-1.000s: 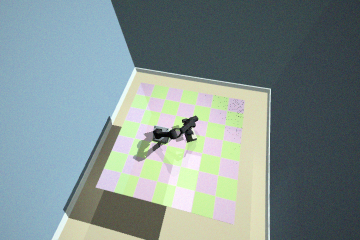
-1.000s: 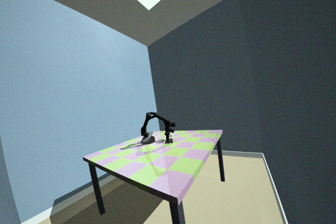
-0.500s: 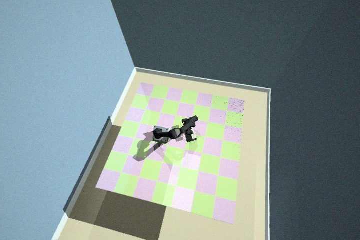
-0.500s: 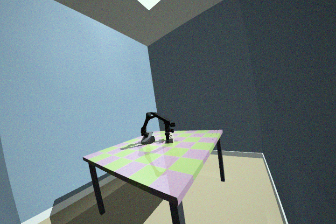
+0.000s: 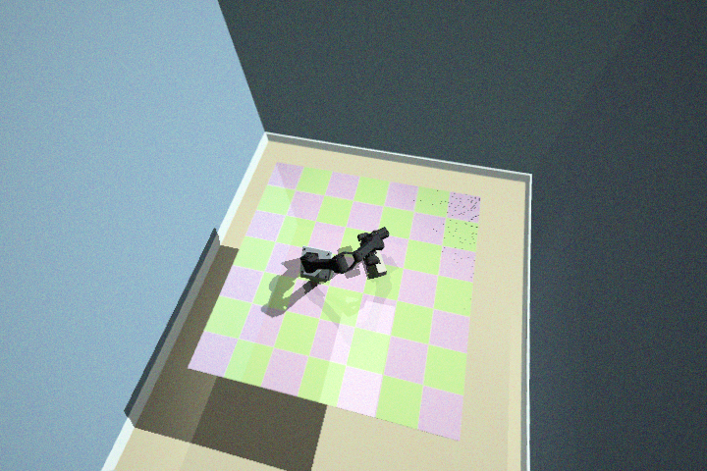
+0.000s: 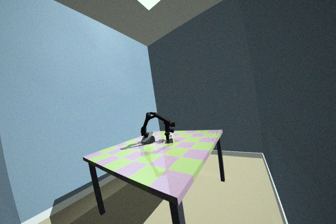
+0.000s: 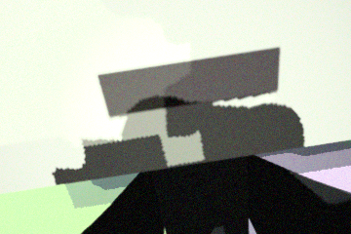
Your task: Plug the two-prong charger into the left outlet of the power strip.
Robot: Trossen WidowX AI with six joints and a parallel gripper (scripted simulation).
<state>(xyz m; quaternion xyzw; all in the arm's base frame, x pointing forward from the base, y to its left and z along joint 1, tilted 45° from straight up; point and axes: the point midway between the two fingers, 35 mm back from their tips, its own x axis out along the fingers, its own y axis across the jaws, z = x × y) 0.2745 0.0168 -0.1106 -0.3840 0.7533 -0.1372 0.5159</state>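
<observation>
The charger is 2 cm ahead of my gripper tip, 1 cm to the left of it and 1 cm above it.
</observation>
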